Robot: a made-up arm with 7 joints. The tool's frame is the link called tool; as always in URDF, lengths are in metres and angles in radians. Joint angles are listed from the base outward.
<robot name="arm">
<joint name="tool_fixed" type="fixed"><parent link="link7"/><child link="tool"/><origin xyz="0 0 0" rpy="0 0 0"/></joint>
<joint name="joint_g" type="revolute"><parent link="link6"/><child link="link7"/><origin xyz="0 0.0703 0" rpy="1.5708 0 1.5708"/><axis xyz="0 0 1"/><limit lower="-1.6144" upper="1.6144"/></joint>
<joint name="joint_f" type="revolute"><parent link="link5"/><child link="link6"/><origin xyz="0 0 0.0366" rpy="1.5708 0 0"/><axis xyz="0 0 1"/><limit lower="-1.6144" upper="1.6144"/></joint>
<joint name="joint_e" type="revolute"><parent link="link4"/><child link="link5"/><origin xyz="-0.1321 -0.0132 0.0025" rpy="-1.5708 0 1.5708"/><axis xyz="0 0 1"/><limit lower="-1.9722" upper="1.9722"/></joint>
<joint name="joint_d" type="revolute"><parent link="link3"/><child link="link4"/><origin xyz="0 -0.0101 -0.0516" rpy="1.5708 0 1.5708"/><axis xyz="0 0 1"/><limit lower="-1.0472" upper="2.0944"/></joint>
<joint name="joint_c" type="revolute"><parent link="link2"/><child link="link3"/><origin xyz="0.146 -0.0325 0" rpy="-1.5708 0 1.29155"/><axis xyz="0 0 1"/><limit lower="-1.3" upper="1.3"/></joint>
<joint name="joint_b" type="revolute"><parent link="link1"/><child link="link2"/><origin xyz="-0.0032 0.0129 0.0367" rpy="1.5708 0 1.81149"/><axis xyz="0 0 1"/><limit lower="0" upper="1.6"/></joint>
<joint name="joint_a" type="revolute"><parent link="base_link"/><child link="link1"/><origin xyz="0 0 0" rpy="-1.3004 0.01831 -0.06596"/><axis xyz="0 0 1"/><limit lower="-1.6" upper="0.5"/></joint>
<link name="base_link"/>
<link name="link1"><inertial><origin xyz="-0.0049 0.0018 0.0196"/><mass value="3.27"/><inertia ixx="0.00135" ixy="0" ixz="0" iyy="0.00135" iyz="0" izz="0.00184"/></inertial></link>
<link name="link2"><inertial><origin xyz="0.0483 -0.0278 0.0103"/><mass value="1.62"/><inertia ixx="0.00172" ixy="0.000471" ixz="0" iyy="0.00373" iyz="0" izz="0.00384"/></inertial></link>
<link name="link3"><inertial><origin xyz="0.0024 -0.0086 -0.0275"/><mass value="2.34"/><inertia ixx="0.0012" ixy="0" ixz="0" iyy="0.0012" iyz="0.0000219" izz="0.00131"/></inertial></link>
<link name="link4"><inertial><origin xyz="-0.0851 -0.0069 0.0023"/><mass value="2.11"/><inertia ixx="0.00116" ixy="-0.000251" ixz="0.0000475" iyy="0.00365" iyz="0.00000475" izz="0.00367"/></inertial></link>
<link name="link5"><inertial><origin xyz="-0.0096 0.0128 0.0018"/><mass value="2.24"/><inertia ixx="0.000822" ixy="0" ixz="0" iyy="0.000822" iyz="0" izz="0.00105"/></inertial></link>
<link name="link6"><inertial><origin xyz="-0.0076 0.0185 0.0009"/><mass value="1.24"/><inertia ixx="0.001" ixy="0" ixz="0" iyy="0.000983" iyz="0" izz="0.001"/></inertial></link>
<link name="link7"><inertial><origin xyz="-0.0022 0.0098 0.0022"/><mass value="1.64"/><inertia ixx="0.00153" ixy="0" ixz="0" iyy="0.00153" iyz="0" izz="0.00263"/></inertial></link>
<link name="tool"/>
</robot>
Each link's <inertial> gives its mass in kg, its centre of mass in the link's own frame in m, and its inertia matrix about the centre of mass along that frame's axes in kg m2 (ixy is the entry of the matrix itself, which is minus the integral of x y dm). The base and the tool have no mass. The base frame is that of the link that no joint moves.
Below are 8 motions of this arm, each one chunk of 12 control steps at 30 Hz.
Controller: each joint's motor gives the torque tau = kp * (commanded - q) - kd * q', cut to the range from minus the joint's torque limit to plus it. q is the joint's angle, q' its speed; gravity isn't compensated. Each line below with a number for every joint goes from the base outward.
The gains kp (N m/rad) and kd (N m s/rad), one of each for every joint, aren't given. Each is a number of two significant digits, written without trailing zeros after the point. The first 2 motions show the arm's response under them.
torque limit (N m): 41 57 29 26 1.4 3.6 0.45
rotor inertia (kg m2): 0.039 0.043 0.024 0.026 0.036 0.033 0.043
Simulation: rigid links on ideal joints. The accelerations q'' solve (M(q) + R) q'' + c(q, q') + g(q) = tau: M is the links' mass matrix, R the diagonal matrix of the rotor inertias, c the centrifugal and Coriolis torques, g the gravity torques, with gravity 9.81 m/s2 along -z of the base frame. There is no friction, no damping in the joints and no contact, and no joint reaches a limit. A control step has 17 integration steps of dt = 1/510 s. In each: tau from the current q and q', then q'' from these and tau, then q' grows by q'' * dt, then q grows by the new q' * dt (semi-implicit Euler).
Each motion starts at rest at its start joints. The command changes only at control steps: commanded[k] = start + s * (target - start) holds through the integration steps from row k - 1 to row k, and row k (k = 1, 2, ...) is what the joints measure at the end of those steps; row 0 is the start. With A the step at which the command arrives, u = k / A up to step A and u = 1 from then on. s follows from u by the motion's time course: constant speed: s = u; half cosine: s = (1 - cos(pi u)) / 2; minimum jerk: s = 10 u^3 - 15 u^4 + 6 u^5; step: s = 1 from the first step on.
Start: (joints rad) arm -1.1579 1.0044 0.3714 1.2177 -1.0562 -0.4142 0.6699
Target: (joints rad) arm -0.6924 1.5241 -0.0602 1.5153 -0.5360 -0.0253 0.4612
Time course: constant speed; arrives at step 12
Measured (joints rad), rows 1 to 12:
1: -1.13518 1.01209 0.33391 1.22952 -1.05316 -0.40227 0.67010
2: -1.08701 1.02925 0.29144 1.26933 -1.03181 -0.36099 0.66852
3: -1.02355 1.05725 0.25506 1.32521 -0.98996 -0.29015 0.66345
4: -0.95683 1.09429 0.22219 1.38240 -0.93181 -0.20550 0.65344
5: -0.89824 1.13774 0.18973 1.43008 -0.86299 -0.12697 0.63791
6: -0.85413 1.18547 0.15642 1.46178 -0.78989 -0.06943 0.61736
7: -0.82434 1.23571 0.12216 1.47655 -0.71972 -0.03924 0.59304
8: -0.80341 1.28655 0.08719 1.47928 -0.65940 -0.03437 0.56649
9: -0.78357 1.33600 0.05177 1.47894 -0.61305 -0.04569 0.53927
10: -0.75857 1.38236 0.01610 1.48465 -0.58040 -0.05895 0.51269
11: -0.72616 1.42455 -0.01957 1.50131 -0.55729 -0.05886 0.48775
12: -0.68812 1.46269 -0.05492 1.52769 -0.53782 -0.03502 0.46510
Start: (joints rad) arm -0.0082 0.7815 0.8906 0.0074 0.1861 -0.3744 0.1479
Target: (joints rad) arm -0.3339 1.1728 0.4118 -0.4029 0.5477 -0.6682 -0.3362
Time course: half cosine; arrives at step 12
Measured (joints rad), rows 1 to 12:
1: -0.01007 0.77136 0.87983 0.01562 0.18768 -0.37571 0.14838
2: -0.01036 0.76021 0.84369 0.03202 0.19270 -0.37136 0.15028
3: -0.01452 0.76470 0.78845 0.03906 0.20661 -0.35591 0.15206
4: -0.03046 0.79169 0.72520 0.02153 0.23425 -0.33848 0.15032
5: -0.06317 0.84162 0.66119 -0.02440 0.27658 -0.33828 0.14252
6: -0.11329 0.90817 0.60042 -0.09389 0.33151 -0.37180 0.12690
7: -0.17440 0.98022 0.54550 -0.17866 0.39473 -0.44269 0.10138
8: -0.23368 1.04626 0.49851 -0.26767 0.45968 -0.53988 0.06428
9: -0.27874 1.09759 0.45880 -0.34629 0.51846 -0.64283 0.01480
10: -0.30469 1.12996 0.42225 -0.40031 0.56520 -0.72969 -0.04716
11: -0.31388 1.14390 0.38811 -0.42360 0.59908 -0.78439 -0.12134
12: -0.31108 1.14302 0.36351 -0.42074 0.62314 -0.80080 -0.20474
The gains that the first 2 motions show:
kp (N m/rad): 290 420 170 160 8.1 19 3.7
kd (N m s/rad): 7.9 7.8 4.1 3.5 0.25 0.47 0.18
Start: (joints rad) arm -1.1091 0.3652 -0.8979 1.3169 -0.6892 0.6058 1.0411
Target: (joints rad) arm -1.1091 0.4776 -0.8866 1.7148 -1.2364 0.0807 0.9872
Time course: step
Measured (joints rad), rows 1 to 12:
1: -1.11933 0.35509 -0.89261 1.43619 -0.74165 0.51509 1.04171
2: -1.10976 0.37455 -0.88601 1.61448 -0.88430 0.28096 1.04181
3: -1.06181 0.44102 -0.88328 1.69769 -1.07759 0.04441 1.03789
4: -1.01746 0.49814 -0.88321 1.76085 -1.26154 -0.08091 1.02723
5: -0.99050 0.52812 -0.88248 1.80532 -1.40077 -0.07637 1.01093
6: -0.98086 0.52954 -0.88097 1.81635 -1.49022 0.01413 0.99120
7: -0.98538 0.50644 -0.87882 1.79479 -1.52731 0.12048 0.97023
8: -1.00039 0.46871 -0.87670 1.75326 -1.51274 0.19372 0.95029
9: -1.02166 0.43008 -0.87579 1.70843 -1.45357 0.21745 0.93381
10: -1.04421 0.40344 -0.87687 1.67402 -1.36655 0.19939 0.92308
11: -1.06311 0.39596 -0.87915 1.65768 -1.27818 0.15724 0.91954
12: -1.07471 0.40686 -0.88148 1.66046 -1.20658 0.10997 0.92314

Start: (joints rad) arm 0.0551 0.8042 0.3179 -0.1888 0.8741 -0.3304 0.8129
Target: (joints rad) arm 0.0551 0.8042 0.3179 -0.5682 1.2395 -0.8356 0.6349
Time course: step
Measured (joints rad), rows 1 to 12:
1: 0.07179 0.78584 0.31617 -0.25496 0.90347 -0.34880 0.80893
2: 0.09475 0.76483 0.28947 -0.41188 0.98494 -0.41556 0.79878
3: 0.08367 0.76213 0.25485 -0.55066 1.09828 -0.59347 0.78096
4: 0.05546 0.77241 0.24552 -0.61162 1.20096 -0.85210 0.75361
5: 0.04533 0.78182 0.25903 -0.60207 1.27354 -1.06566 0.71844
6: 0.05513 0.78380 0.27603 -0.55515 1.32546 -1.19656 0.67969
7: 0.07182 0.78019 0.28219 -0.51392 1.37110 -1.23723 0.64292
8: 0.08492 0.77484 0.27690 -0.49978 1.41330 -1.19223 0.61196
9: 0.08912 0.77109 0.26673 -0.50682 1.44794 -1.07068 0.58811
10: 0.08369 0.77017 0.26161 -0.51881 1.46643 -0.91555 0.57126
11: 0.07339 0.77293 0.26731 -0.52600 1.46004 -0.79923 0.56143
12: 0.06543 0.77805 0.27919 -0.52784 1.42473 -0.75243 0.55887

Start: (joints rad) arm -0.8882 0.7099 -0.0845 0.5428 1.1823 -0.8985 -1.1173
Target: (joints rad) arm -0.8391 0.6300 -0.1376 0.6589 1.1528 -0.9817 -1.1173
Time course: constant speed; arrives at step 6
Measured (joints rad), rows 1 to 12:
1: -0.88016 0.69749 -0.08569 0.56050 1.17945 -0.89863 -1.11650
2: -0.85749 0.67354 -0.10262 0.59659 1.17451 -0.89877 -1.11466
3: -0.82475 0.64510 -0.12872 0.63722 1.17768 -0.90632 -1.11396
4: -0.78961 0.61823 -0.15458 0.67461 1.19656 -0.92667 -1.11648
5: -0.75955 0.59745 -0.17456 0.70561 1.23186 -0.95878 -1.12332
6: -0.73942 0.58407 -0.18659 0.72980 1.27767 -0.99547 -1.13444
7: -0.72859 0.58052 -0.19184 0.73779 1.32780 -1.02459 -1.14920
8: -0.72932 0.58499 -0.18913 0.73432 1.37992 -1.03974 -1.16590
9: -0.74085 0.59322 -0.18090 0.72679 1.42995 -1.03788 -1.18228
10: -0.75792 0.60133 -0.17108 0.71736 1.47268 -1.02044 -1.19633
11: -0.77471 0.60672 -0.16302 0.70769 1.50240 -0.99468 -1.20651
12: -0.78699 0.60854 -0.15856 0.70007 1.51394 -0.97083 -1.21191

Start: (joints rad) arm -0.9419 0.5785 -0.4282 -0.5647 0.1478 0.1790 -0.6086
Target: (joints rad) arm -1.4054 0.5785 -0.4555 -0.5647 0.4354 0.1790 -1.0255
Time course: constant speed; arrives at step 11
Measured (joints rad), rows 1 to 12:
1: -0.94089 0.57541 -0.44260 -0.55537 0.15091 0.18015 -0.60849
2: -0.94838 0.57019 -0.47286 -0.53578 0.15536 0.19057 -0.61077
3: -0.97191 0.56569 -0.49905 -0.51884 0.15699 0.21296 -0.61994
4: -1.00933 0.56408 -0.50983 -0.51293 0.15662 0.23842 -0.63891
5: -1.05649 0.56558 -0.50622 -0.51715 0.15979 0.25421 -0.66828
6: -1.10860 0.56827 -0.49575 -0.52635 0.17370 0.25270 -0.70706
7: -1.16079 0.57018 -0.48645 -0.53657 0.20295 0.23483 -0.75338
8: -1.20951 0.57055 -0.48306 -0.54603 0.24694 0.20785 -0.80511
9: -1.25359 0.56973 -0.48607 -0.55371 0.30025 0.18057 -0.86025
10: -1.29400 0.56855 -0.49301 -0.55876 0.35521 0.15962 -0.91705
11: -1.33271 0.56776 -0.50060 -0.56095 0.40477 0.14804 -0.97405
12: -1.35721 0.56556 -0.49882 -0.56535 0.44303 0.14267 -1.02888

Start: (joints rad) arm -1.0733 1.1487 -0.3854 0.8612 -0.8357 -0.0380 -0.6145
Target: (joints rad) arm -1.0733 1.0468 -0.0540 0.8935 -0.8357 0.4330 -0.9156
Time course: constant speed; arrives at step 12
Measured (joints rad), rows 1 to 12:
1: -1.06101 1.13359 -0.36631 0.86864 -0.83290 -0.03065 -0.61574
2: -1.03867 1.10671 -0.35305 0.88439 -0.82873 0.00294 -0.61956
3: -1.01445 1.07789 -0.34230 0.89939 -0.82442 0.07410 -0.62807
4: -0.99479 1.05381 -0.32766 0.91115 -0.82208 0.17117 -0.64309
5: -0.98306 1.03821 -0.30607 0.92034 -0.82403 0.26922 -0.66542
6: -0.97973 1.03146 -0.27749 0.92753 -0.83032 0.34517 -0.69457
7: -0.98336 1.03096 -0.24392 0.93222 -0.83794 0.38822 -0.72910
8: -0.99159 1.03257 -0.20826 0.93366 -0.84271 0.40193 -0.76708
9: -1.00168 1.03249 -0.17317 0.93196 -0.84202 0.39983 -0.80655
10: -1.01106 1.02861 -0.14042 0.92863 -0.83608 0.39817 -0.84587
11: -1.01775 1.02075 -0.11059 0.92602 -0.82728 0.40967 -0.88382
12: -1.02063 1.01003 -0.08320 0.92631 -0.81869 0.43996 -0.91964

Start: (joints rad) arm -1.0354 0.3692 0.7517 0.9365 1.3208 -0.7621 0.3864
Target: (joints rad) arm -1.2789 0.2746 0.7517 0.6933 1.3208 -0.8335 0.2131
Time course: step
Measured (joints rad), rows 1 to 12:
1: -1.02167 0.30507 0.79314 0.81007 1.34713 -0.74291 0.37945
2: -1.04027 0.25334 0.79153 0.75202 1.36770 -0.74095 0.36802
3: -1.09749 0.23351 0.77844 0.78345 1.38688 -0.76748 0.35235
4: -1.16001 0.22224 0.75850 0.79627 1.41514 -0.79811 0.33103
5: -1.20837 0.21879 0.73842 0.77335 1.44354 -0.83131 0.30422
6: -1.24052 0.22784 0.73047 0.74506 1.45883 -0.86463 0.27357
7: -1.25387 0.24466 0.73526 0.72423 1.45382 -0.88505 0.24170
8: -1.24923 0.26094 0.74824 0.71460 1.42950 -0.88264 0.21182
9: -1.23183 0.27048 0.76308 0.71689 1.39333 -0.85824 0.18717
10: -1.20898 0.27115 0.77454 0.72877 1.35620 -0.82213 0.17030
11: -1.18736 0.26454 0.78011 0.74562 1.32884 -0.78784 0.16258
12: -1.17148 0.25445 0.77999 0.76212 1.31876 -0.76629 0.16403

